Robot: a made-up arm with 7 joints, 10 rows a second.
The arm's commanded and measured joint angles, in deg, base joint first. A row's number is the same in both.
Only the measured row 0 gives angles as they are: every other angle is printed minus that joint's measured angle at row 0.
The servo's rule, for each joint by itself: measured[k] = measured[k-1] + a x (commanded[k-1-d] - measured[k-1]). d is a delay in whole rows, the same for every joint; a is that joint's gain. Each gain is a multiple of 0.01, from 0.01 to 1. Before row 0 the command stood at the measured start. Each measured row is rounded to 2 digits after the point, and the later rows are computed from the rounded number. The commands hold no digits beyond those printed.
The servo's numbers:
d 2
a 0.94 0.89 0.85 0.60 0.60 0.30 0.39
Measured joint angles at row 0: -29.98 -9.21 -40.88 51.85 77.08 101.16 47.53
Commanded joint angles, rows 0 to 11: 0.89 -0.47 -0.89 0.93 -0.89 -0.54 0.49; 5.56 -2.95 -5.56 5.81 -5.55 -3.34 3.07; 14.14 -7.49 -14.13 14.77 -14.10 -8.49 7.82; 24.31 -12.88 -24.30 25.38 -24.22 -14.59 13.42; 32.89 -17.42 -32.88 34.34 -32.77 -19.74 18.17; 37.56 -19.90 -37.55 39.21 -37.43 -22.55 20.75; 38.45 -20.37 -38.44 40.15 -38.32 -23.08 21.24; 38.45 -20.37 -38.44 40.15 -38.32 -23.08 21.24; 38.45 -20.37 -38.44 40.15 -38.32 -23.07 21.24; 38.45 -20.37 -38.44 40.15 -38.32 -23.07 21.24; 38.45 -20.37 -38.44 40.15 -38.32 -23.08 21.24; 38.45 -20.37 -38.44 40.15 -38.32 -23.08 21.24
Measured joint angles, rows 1 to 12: 0.00 0.00 0.00 0.00 0.00 0.00 0.00; 0.00 0.00 0.00 0.00 0.00 0.00 0.00; 0.84 -0.42 -0.76 0.56 -0.53 -0.16 0.19; 5.28 -2.67 -4.84 3.71 -3.54 -1.11 1.31; 13.61 -6.96 -12.74 10.35 -9.88 -3.32 3.85; 23.67 -12.23 -22.57 19.37 -18.48 -6.70 7.58; 32.34 -16.85 -31.33 28.35 -27.05 -10.61 11.71; 37.25 -19.56 -36.62 34.87 -33.28 -14.19 15.24; 38.38 -20.28 -38.17 38.04 -36.30 -16.86 17.58; 38.45 -20.36 -38.40 39.31 -37.51 -18.73 19.01; 38.45 -20.37 -38.43 39.81 -38.00 -20.03 19.88; 38.45 -20.37 -38.44 40.01 -38.19 -20.94 20.41
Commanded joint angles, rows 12 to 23: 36.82 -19.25 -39.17 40.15 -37.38 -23.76 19.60; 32.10 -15.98 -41.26 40.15 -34.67 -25.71 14.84; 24.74 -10.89 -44.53 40.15 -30.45 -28.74 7.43; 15.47 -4.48 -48.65 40.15 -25.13 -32.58 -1.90; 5.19 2.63 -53.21 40.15 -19.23 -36.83 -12.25; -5.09 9.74 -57.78 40.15 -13.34 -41.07 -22.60; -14.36 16.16 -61.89 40.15 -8.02 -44.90 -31.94; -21.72 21.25 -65.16 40.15 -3.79 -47.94 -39.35; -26.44 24.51 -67.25 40.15 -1.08 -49.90 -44.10; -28.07 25.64 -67.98 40.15 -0.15 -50.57 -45.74; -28.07 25.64 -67.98 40.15 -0.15 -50.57 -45.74; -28.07 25.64 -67.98 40.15 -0.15 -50.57 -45.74
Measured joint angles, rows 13 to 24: 38.45 -20.37 -38.44 40.09 -38.27 -21.58 20.73; 38.45 -20.37 -38.44 40.13 -38.30 -22.03 20.93; 36.92 -19.37 -39.06 40.14 -37.75 -22.55 20.41; 32.39 -16.35 -40.93 40.15 -35.90 -23.50 18.24; 25.20 -11.49 -43.99 40.15 -32.63 -25.07 14.02; 16.05 -5.25 -47.95 40.15 -28.13 -27.32 7.81; 5.84 1.76 -52.42 40.15 -22.79 -30.17 -0.01; -4.43 8.86 -56.98 40.15 -17.12 -33.44 -8.82; -13.76 15.36 -61.15 40.15 -11.66 -36.88 -17.84; -21.24 20.60 -64.56 40.15 -6.94 -40.20 -26.23; -26.13 24.08 -66.85 40.15 -3.42 -43.11 -33.20; -27.95 25.47 -67.81 40.15 -1.46 -45.35 -38.09
